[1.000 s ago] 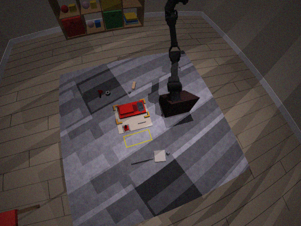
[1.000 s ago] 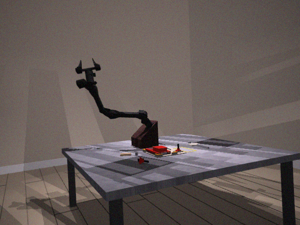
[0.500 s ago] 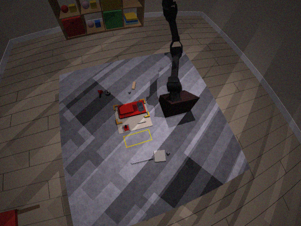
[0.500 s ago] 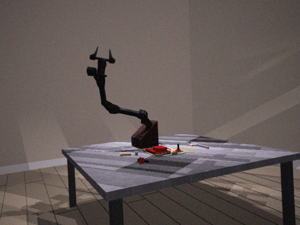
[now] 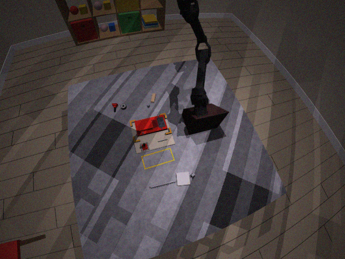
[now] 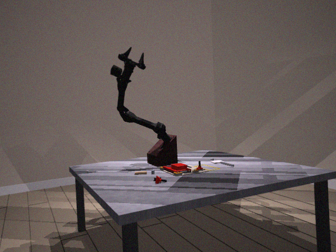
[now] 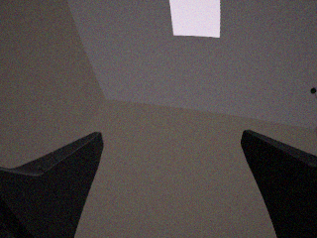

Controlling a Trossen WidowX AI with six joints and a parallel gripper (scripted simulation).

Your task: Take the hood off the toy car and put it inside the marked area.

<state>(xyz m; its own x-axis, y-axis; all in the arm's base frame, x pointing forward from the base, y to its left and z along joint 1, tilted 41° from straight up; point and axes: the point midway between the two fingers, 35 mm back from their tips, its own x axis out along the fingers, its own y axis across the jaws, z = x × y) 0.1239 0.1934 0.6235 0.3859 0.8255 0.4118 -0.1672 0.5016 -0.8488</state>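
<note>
The red hood is 18 cm ahead of my gripper tip, 18 cm to the left of it and 76 cm below it. Round my gripper tip: white square tile (3 cm ahead, 56 cm to the left, 80 cm below); thin rod (16 cm ahead, 56 cm to the left, 79 cm below); wooden piece (8 cm ahead, 5 cm to the right, 79 cm below).
</note>
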